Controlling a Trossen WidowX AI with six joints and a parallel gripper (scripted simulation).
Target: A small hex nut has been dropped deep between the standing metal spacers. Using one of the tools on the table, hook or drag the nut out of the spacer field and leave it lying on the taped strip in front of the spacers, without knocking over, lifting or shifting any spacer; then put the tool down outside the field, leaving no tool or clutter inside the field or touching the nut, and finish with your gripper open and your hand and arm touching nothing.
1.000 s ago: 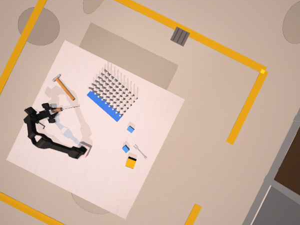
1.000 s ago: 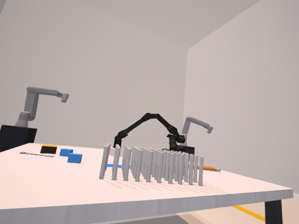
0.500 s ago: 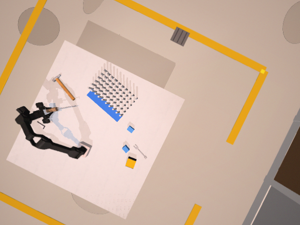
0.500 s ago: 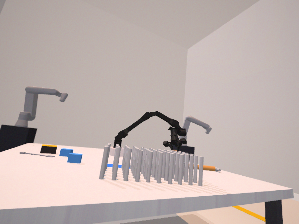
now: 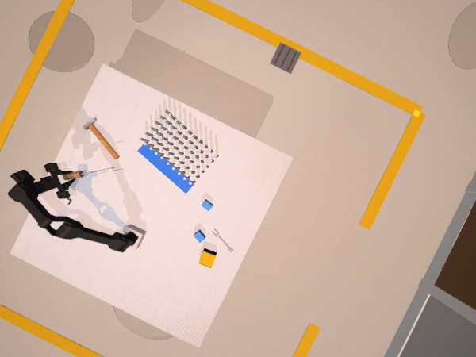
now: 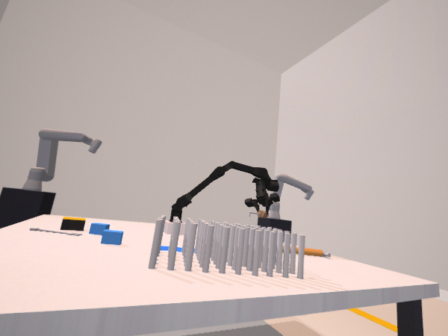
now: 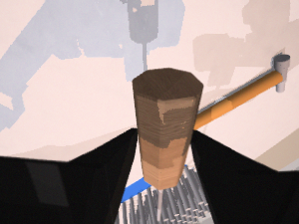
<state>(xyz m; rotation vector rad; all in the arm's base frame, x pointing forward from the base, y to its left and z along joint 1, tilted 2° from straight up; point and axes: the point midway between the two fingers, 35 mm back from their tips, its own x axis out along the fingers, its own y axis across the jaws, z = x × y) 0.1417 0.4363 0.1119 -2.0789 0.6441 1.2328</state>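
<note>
Now: the blue taped strip 29 cm ahead of my gripper tip, 35 cm to the right of it and 15 cm below it. Round my gripper tip: screwdriver (7 cm ahead, 8 cm to the right); black hex key (21 cm behind, 4 cm to the left, 15 cm below); grey wrench (11 cm ahead, 89 cm to the right, 15 cm below).
</note>
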